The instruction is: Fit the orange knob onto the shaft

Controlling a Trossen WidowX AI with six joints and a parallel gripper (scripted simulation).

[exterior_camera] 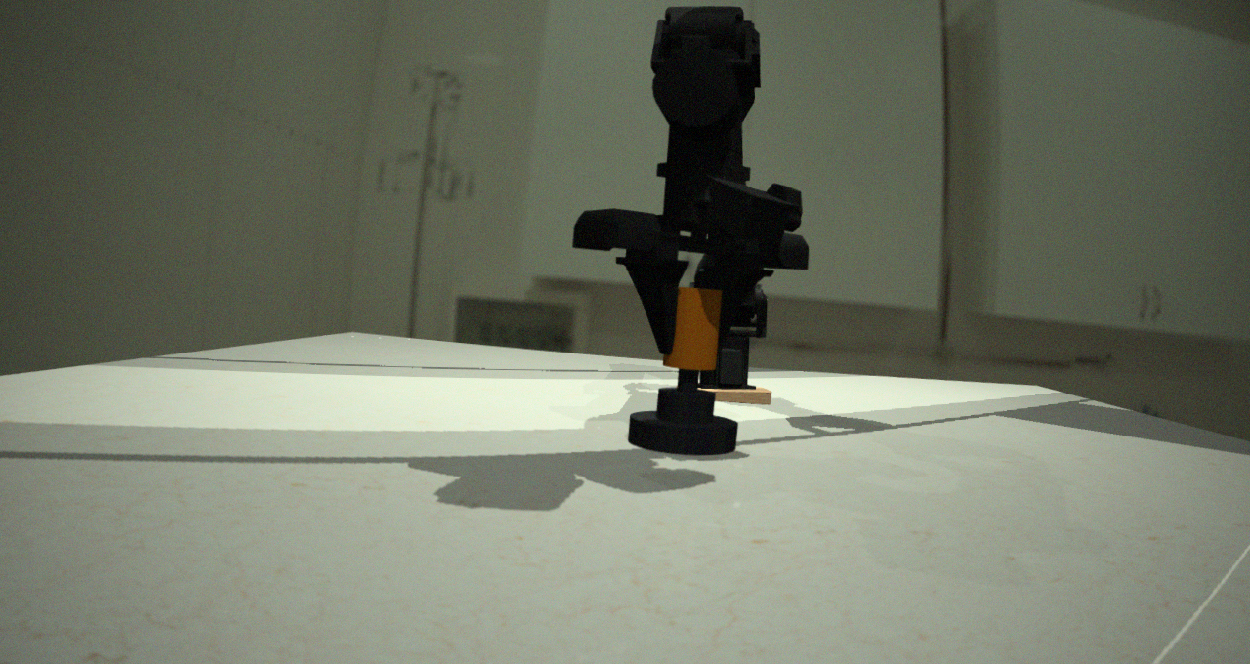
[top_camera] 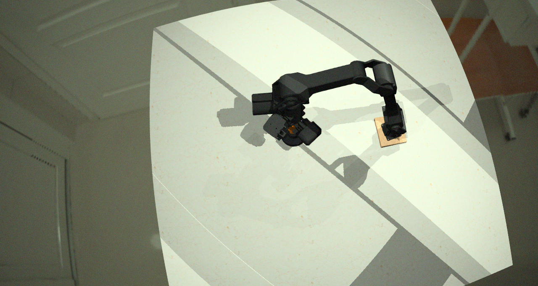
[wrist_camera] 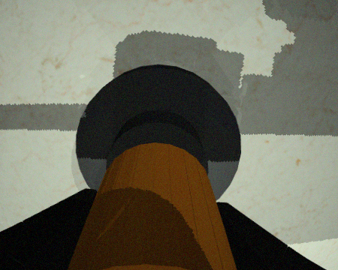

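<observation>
My gripper tip is 2 cm below the orange knob. Also, from my gripper tip: pedestal 4 cm below.
</observation>
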